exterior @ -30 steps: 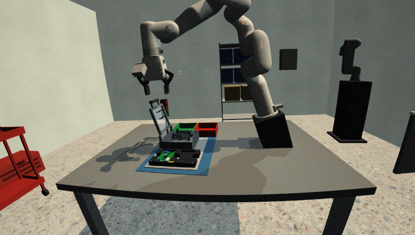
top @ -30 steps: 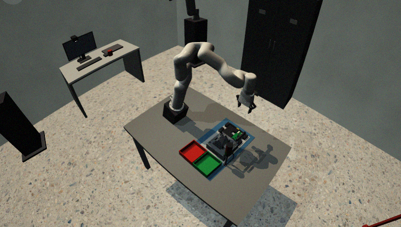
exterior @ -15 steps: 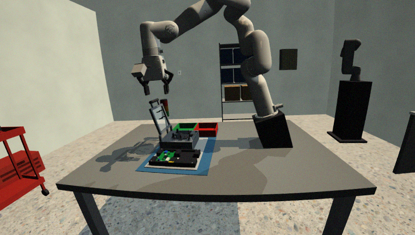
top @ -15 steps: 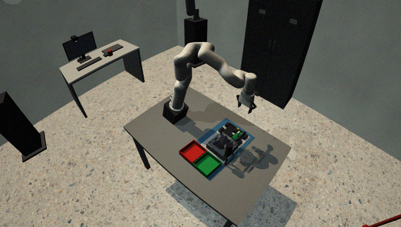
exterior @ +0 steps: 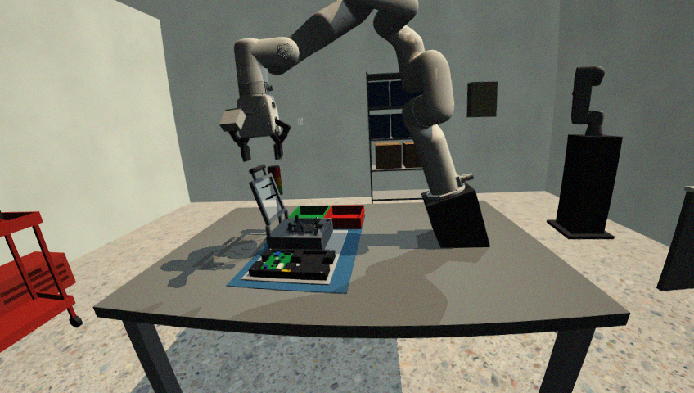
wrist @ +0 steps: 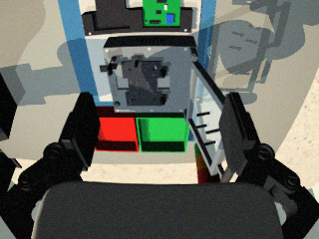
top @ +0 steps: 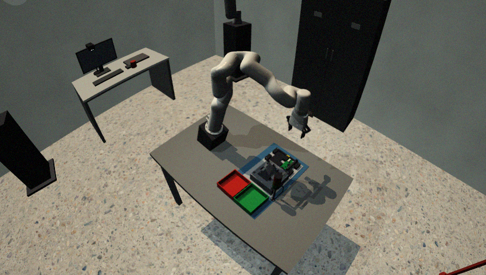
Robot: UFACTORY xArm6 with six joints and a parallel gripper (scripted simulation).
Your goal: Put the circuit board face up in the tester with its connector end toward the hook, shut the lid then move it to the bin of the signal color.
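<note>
Right now the green circuit board is 310 mm below my hand. The rest, counted from my hand: tester lid: 90 mm ahead, 160 mm to the right, 140 mm below; then tester plate: 30 mm behind, 170 mm to the right, 260 mm below; then black latch hook: 100 mm behind, 120 mm to the right, 240 mm below.
</note>
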